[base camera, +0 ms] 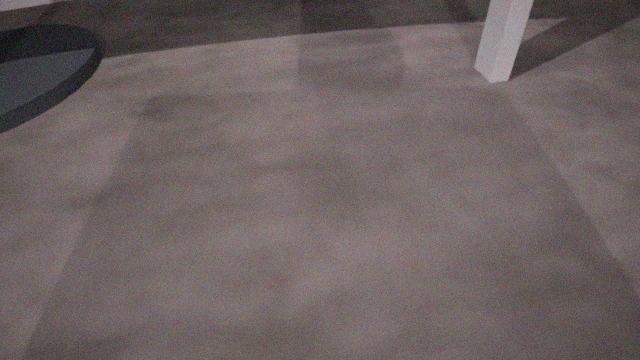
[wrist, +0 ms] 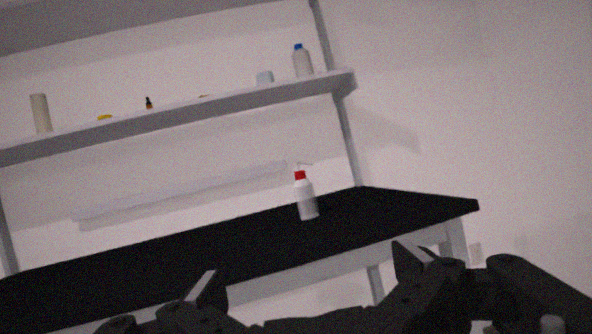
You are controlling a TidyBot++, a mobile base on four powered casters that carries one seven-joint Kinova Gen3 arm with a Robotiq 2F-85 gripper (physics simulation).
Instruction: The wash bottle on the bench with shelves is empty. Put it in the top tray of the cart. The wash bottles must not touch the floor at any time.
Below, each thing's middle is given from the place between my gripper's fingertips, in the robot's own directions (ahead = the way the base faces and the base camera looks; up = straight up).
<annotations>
Now: hand 79 cm short of the wash bottle [wrist: 303, 189], 4 cm above it and 1 cm to the left of it.
</annotations>
